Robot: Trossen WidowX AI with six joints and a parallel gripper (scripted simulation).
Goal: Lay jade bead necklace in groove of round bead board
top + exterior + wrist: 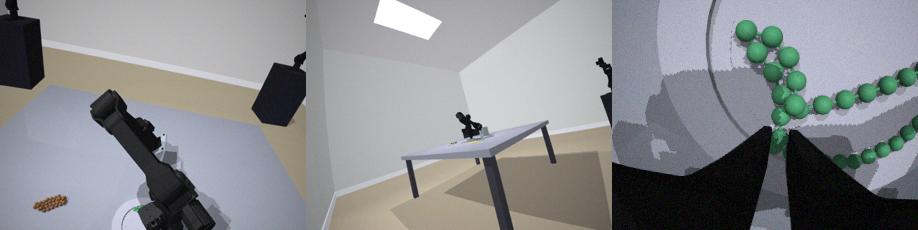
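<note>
Right now the round bead board is 5 cm to the right of my gripper tip, 1 cm below it and 1 cm behind it. The rest, counted from my gripper tip: yellow strip (18 cm ahead, 17 cm to the left, 2 cm below); flat grey square (18 cm to the left, 6 cm behind, 2 cm below).
</note>
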